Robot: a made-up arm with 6 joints. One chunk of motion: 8 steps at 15 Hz.
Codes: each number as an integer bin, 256 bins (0 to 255) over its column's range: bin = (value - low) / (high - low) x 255, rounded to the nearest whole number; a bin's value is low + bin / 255 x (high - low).
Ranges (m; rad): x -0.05..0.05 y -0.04..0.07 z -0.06..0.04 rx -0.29..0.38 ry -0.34..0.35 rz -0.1..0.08
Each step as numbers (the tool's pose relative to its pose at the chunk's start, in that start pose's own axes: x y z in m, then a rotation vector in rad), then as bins.
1 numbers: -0.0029 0.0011 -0.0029 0.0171 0.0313 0.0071
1 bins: 120 95 146 117 137 152
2 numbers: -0.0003 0.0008 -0.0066 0.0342 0.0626 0.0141
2 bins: 127 95 136 123 149 162
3 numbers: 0.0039 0.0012 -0.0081 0.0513 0.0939 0.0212
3 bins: 137 96 132 130 160 172
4 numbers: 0.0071 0.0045 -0.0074 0.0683 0.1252 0.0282
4 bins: 146 103 134 136 172 182
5 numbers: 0.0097 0.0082 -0.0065 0.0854 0.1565 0.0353
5 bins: 152 112 136 143 183 192
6 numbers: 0.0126 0.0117 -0.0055 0.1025 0.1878 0.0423
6 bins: 160 120 139 149 195 202
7 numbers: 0.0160 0.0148 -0.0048 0.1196 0.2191 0.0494
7 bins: 168 127 141 156 207 212
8 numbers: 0.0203 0.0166 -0.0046 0.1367 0.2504 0.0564
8 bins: 179 131 141 162 218 222
